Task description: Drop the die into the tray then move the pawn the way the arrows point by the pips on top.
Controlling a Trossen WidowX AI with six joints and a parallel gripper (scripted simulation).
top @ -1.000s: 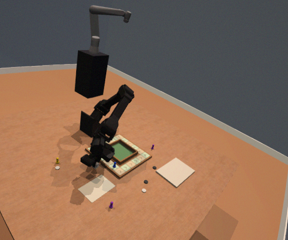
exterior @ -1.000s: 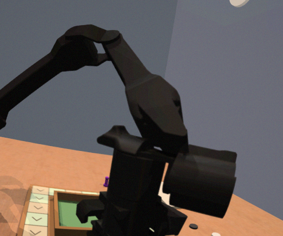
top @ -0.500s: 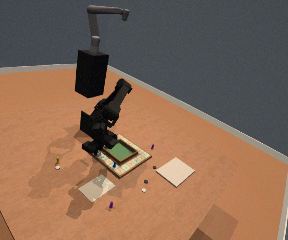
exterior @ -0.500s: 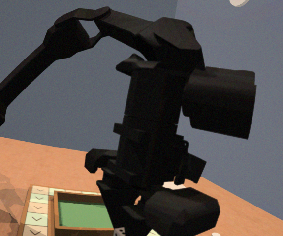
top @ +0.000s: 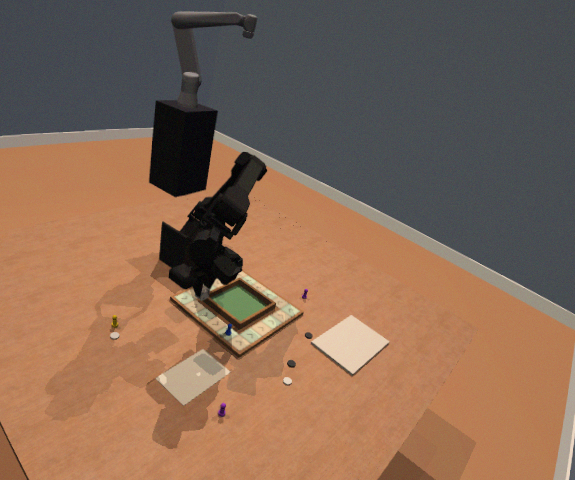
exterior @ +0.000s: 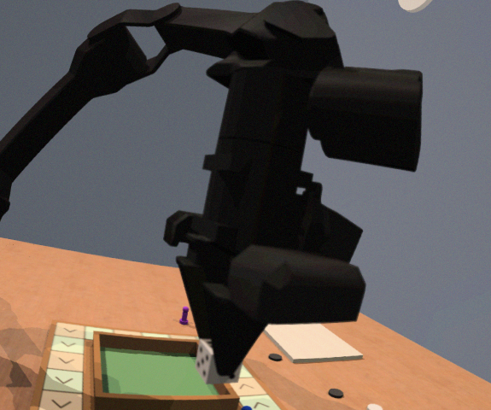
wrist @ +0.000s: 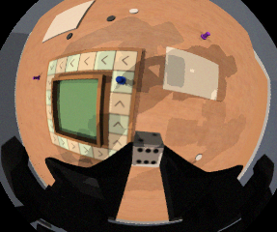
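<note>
The blue pawn is 7 cm ahead of my gripper tip, 5 cm to the left of it and 10 cm below it. Also, from my gripper tip: grey die right at my gripper tip; then yellow pawn 15 cm behind, 15 cm to the right, 11 cm below; then green dice tray 1 cm ahead, 17 cm to the left, 12 cm below.
</note>
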